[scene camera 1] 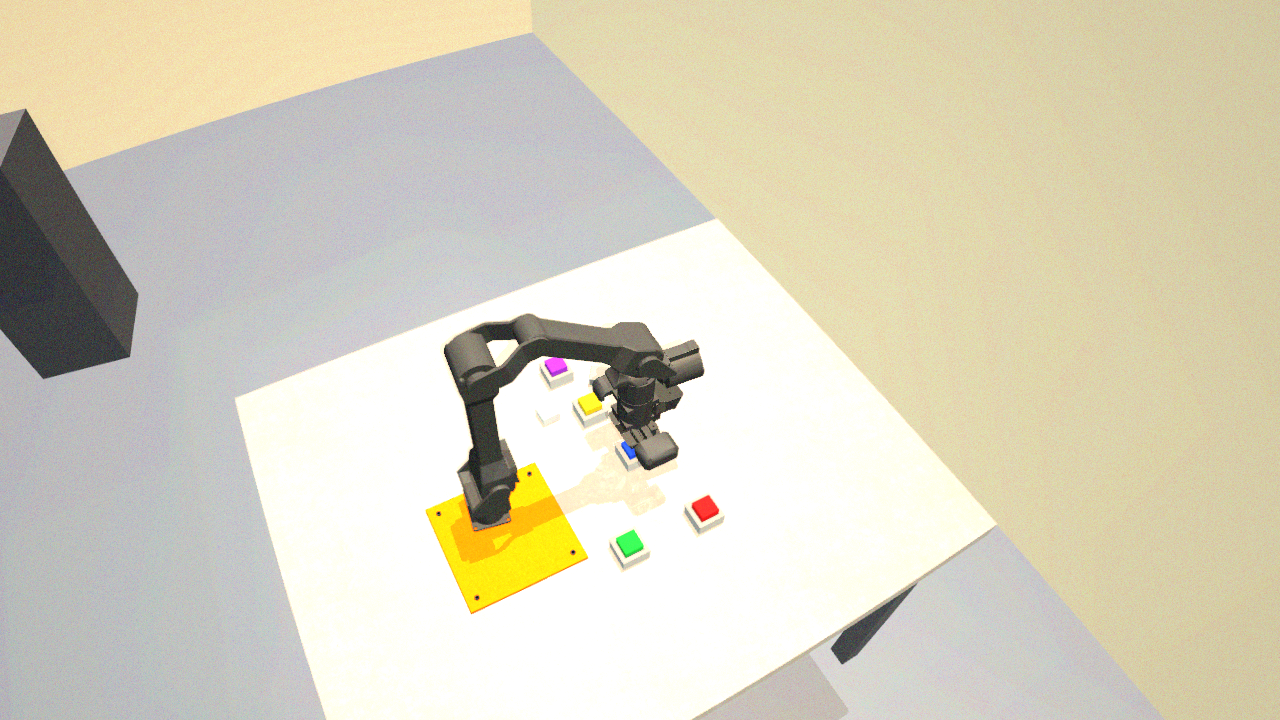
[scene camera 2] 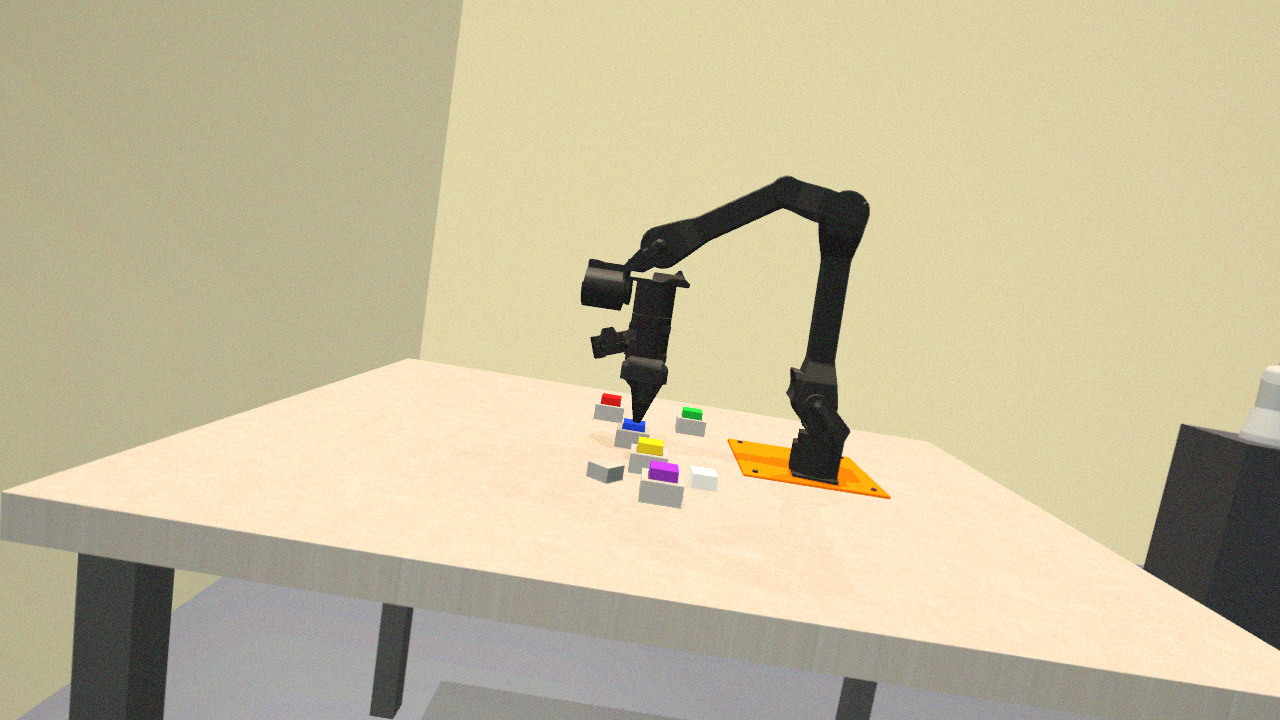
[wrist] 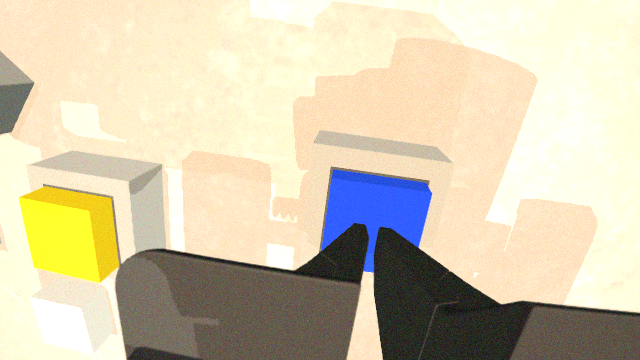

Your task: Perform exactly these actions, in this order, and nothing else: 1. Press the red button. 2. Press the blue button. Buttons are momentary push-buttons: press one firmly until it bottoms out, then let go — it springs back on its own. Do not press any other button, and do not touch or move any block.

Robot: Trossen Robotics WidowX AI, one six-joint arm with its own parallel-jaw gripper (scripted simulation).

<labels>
my gripper: scene camera 1 632,446; scene camera 2; wrist
same spot on my gripper: [wrist: 165,297] = [scene camera 2: 624,379]
</labels>
